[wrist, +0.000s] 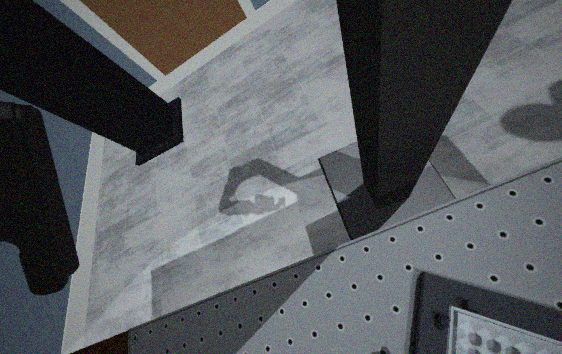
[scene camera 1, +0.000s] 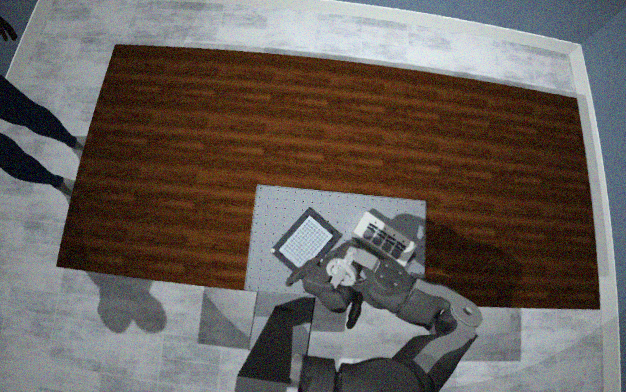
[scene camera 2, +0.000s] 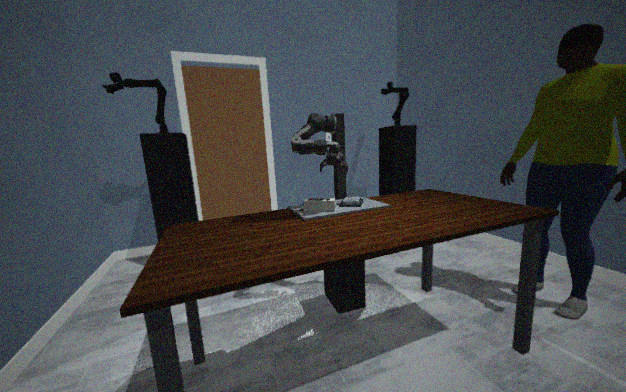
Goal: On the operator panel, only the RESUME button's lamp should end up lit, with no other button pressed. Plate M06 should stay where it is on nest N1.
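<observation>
The operator panel (scene camera 1: 382,236) (scene camera 2: 319,205) is a pale box with a row of several dark round buttons. Its labels and any lit lamp are too small to tell. A whitish dimpled plate (scene camera 1: 306,241) (wrist: 492,337) lies in a dark-framed nest (scene camera 1: 324,223) (wrist: 427,312), beside the panel; its marking cannot be read. My gripper (scene camera 1: 322,294) (scene camera 2: 334,167) is open and empty, high above the board's near edge, with its fingers spread wide. In the wrist view one dark finger shows at the left edge. The arm covers a little of the panel's near side in scene camera 1.
A grey perforated board (scene camera 1: 270,210) (scene camera 2: 372,204) (wrist: 350,305) carries the panel and nest on the brown table (scene camera 1: 200,150) (scene camera 2: 260,250). The arm's dark post (scene camera 1: 272,345) (scene camera 2: 339,180) (wrist: 400,100) stands at the table edge. A person (scene camera 2: 575,120) stands beside the table.
</observation>
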